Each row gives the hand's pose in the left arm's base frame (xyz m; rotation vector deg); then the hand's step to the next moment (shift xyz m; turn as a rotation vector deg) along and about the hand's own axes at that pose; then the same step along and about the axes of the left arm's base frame.
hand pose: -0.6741 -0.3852 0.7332 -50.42 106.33 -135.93
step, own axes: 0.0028 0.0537 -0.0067 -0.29 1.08 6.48
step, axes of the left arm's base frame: -0.0229 -0.0111 -0.0479 2.65 -6.02 -0.16
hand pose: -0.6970 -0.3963 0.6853 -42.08 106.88 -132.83
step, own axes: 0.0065 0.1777 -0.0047 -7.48 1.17 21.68
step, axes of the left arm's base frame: -0.0491 -0.0438 -0.1653 15.19 -17.22 -0.30
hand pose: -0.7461 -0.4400 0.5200 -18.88 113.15 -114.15
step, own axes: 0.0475 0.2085 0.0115 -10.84 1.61 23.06
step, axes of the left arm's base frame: -0.0268 -0.0280 -0.2106 18.84 -17.23 -0.52
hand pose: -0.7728 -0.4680 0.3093 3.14 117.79 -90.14
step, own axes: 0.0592 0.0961 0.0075 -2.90 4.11 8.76
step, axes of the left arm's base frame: -0.0138 0.0065 -0.1121 7.34 -5.79 -3.82
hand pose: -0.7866 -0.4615 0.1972 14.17 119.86 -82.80
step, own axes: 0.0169 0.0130 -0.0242 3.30 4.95 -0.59
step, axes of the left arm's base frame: -0.0164 0.0242 -0.0137 -0.63 1.94 -5.62
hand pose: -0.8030 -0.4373 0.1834 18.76 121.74 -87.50
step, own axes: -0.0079 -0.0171 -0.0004 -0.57 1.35 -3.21
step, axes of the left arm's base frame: -0.0014 -0.0047 0.0182 0.30 3.52 -0.01
